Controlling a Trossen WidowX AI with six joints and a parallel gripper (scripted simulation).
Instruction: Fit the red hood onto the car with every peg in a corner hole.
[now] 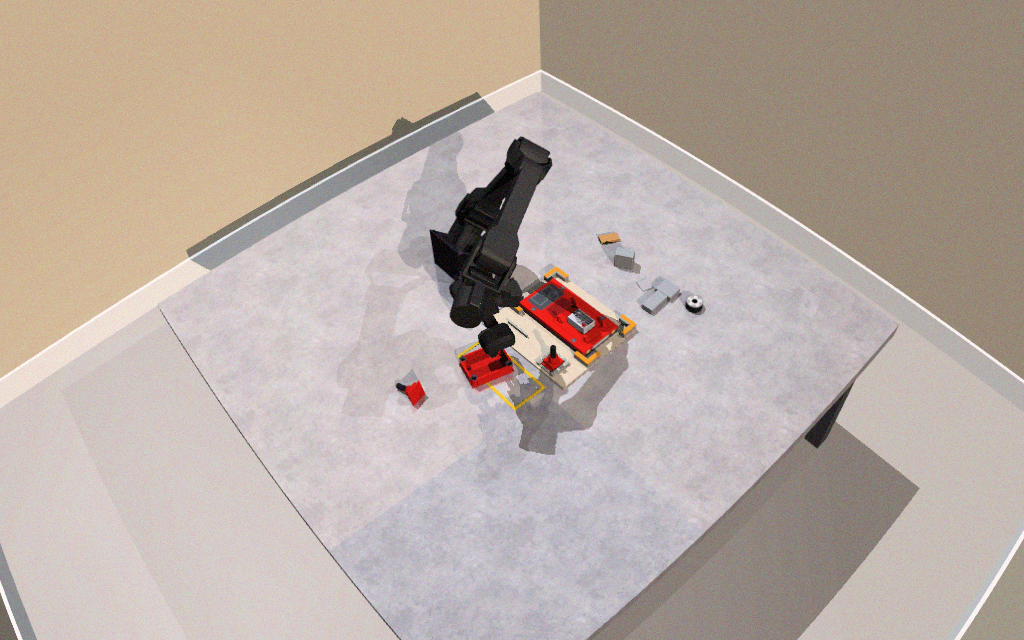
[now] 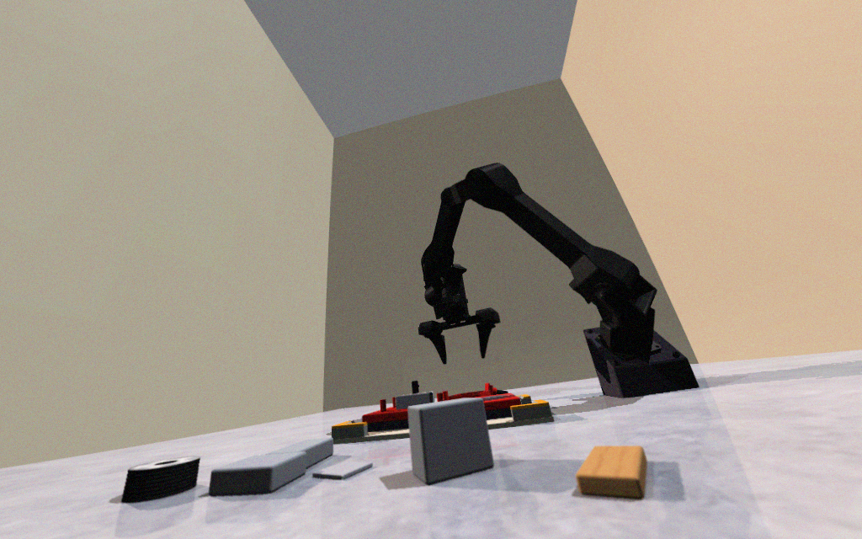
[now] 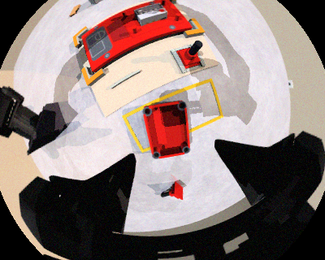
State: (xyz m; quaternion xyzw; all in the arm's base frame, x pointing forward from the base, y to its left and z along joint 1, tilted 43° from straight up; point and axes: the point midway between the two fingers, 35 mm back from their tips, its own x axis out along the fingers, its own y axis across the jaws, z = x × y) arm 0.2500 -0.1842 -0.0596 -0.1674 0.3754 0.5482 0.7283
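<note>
Right now my gripper tip is 80 mm above the red hood. The rest, counted from my gripper tip: grey engine block (210 mm to the left, 80 mm ahead, 70 mm below); wooden block (480 mm to the left, 90 mm below, 50 mm behind).
</note>
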